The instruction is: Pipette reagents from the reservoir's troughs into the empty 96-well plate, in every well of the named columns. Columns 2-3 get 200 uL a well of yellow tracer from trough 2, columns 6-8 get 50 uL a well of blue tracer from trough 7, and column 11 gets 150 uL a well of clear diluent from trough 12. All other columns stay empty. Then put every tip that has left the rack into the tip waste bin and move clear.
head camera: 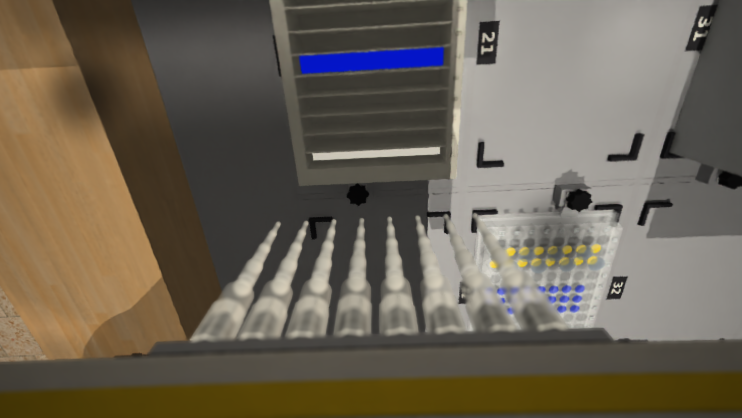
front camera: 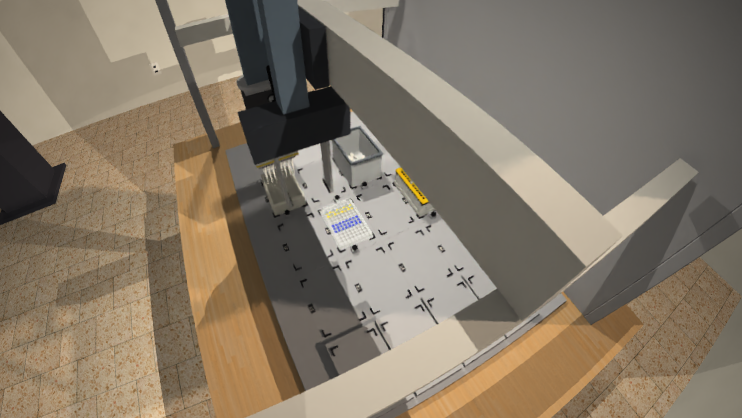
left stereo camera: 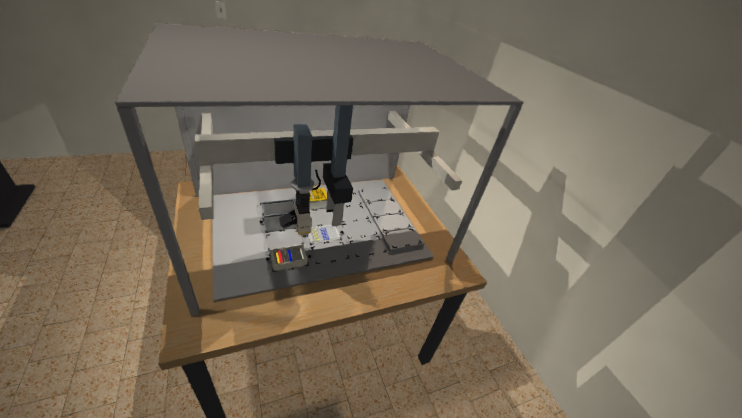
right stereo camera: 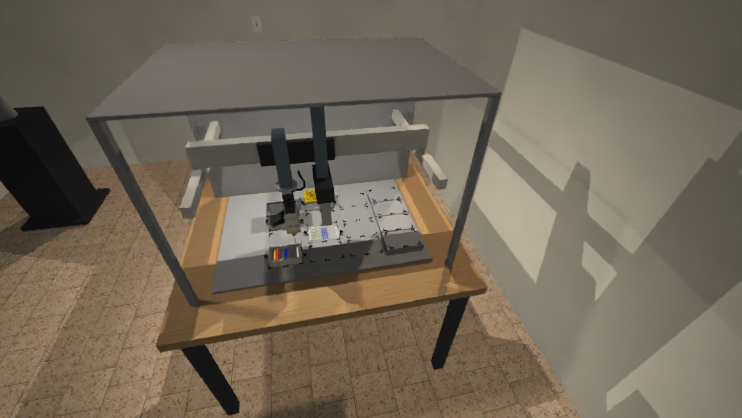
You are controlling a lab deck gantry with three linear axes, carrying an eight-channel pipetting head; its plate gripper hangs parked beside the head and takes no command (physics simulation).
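Note:
The eight-channel head (left stereo camera: 303, 223) (right stereo camera: 291, 223) carries eight pale tips (head camera: 360, 280) (front camera: 280, 171); whether clear liquid is in them is hard to tell. They hang raised near the trough 12 end of the reservoir (front camera: 297, 206) (head camera: 378, 174) (left stereo camera: 288, 265) (right stereo camera: 285, 262). Its blue trough (head camera: 371, 60) and whitish end trough (head camera: 376, 154) show. The plate (front camera: 353, 236) (left stereo camera: 326, 233) (right stereo camera: 322, 233) has two yellow columns (head camera: 552, 250) and three blue columns (head camera: 565, 298); its far columns are hidden in the head view. The parked plate gripper (front camera: 310, 199) has its fingers apart, holding nothing.
The waste bin (front camera: 364, 171), with white tips inside, stands behind the reservoir. The yellow-topped tip rack (front camera: 411, 185) (left stereo camera: 318, 195) (right stereo camera: 309, 196) stands near the back of the deck, under the gantry beam (front camera: 451, 145). A black knob (head camera: 578, 199) sits beside the plate.

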